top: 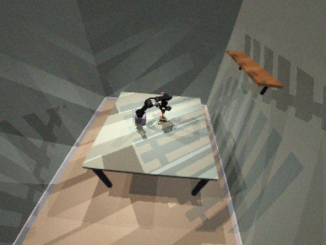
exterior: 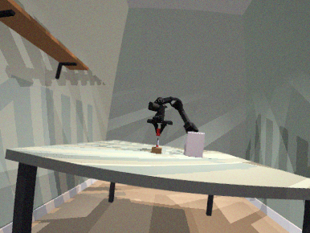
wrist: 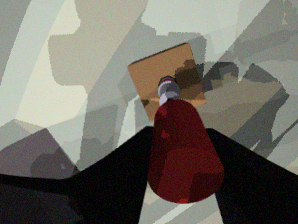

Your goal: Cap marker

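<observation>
Right now the holder block is 12 cm below my gripper tip. Round my gripper tip: red cap (1 cm above).
</observation>
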